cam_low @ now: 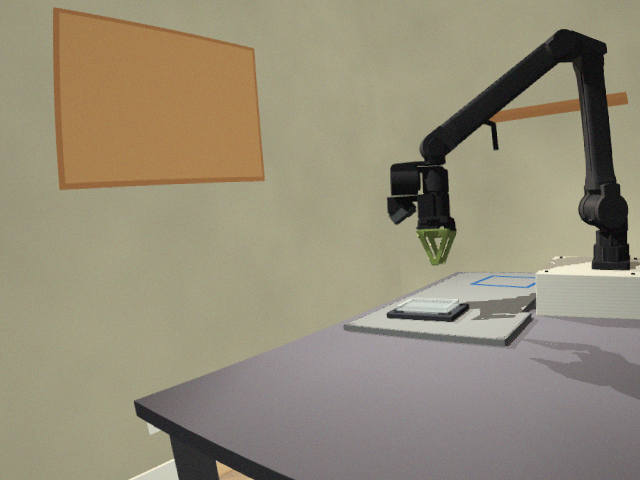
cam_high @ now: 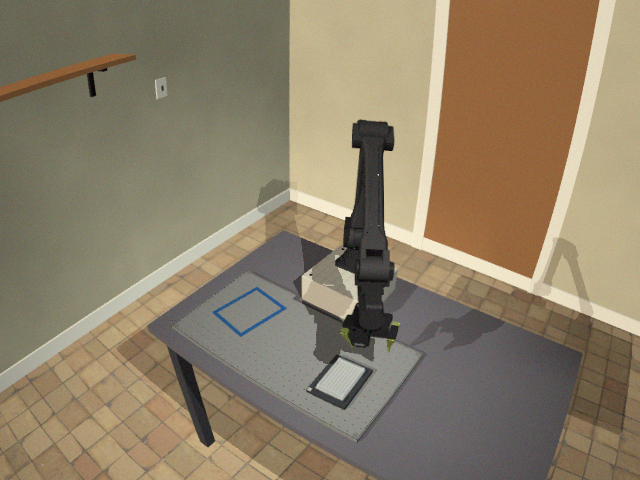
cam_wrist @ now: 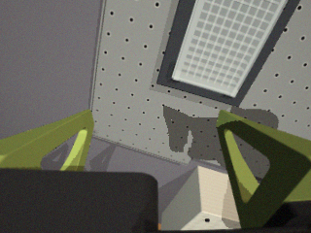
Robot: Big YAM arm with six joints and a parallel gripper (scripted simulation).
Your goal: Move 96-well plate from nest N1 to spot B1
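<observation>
Right now the 96-well plate is 6 cm ahead of my hand, 5 cm to the right of it and 12 cm below it. Round my hand: black plate nest: 6 cm ahead, 5 cm to the right, 13 cm below.
</observation>
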